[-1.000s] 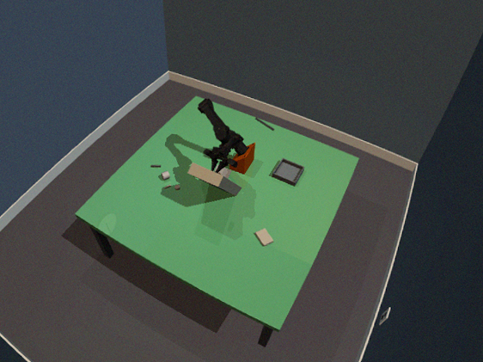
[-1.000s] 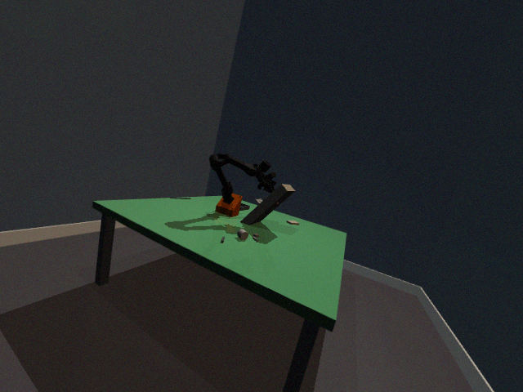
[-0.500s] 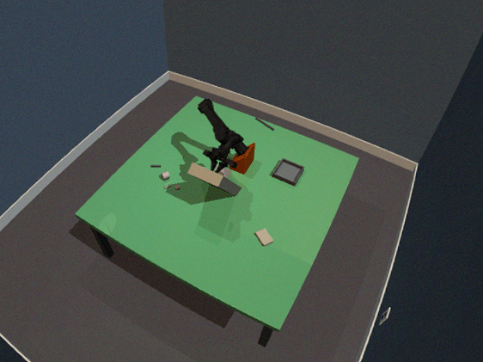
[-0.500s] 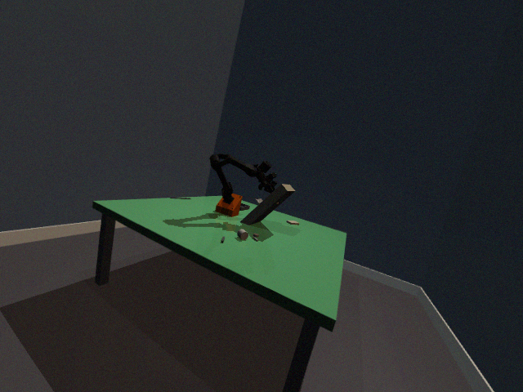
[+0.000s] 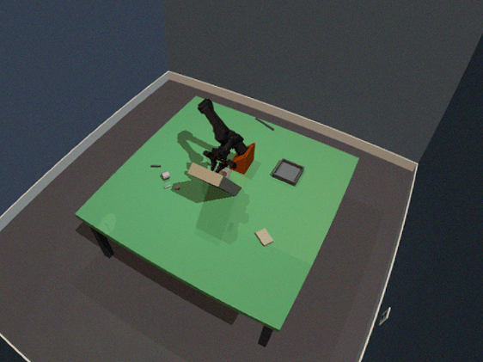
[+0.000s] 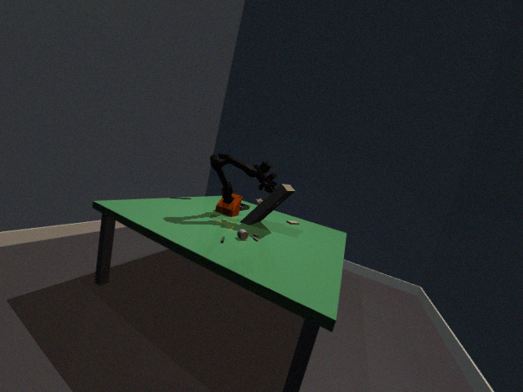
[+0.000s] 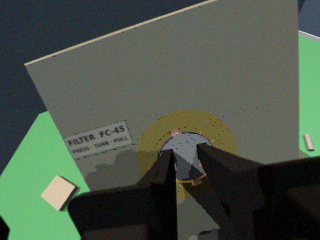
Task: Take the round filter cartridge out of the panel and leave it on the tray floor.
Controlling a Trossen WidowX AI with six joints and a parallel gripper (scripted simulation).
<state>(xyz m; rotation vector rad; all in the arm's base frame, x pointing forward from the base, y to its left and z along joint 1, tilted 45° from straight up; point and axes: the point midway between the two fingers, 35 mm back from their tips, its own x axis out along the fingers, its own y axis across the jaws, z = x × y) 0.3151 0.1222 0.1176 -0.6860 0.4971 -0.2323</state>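
My gripper tip is now 10 mm short of the round filter cartridge and 10 mm above it. Round my gripper tip: tan service panel: 80 mm below, 40 mm behind; grey tray: 420 mm behind, 280 mm to the left, 220 mm below; tan block: 360 mm to the left, 220 mm below, 70 mm ahead.
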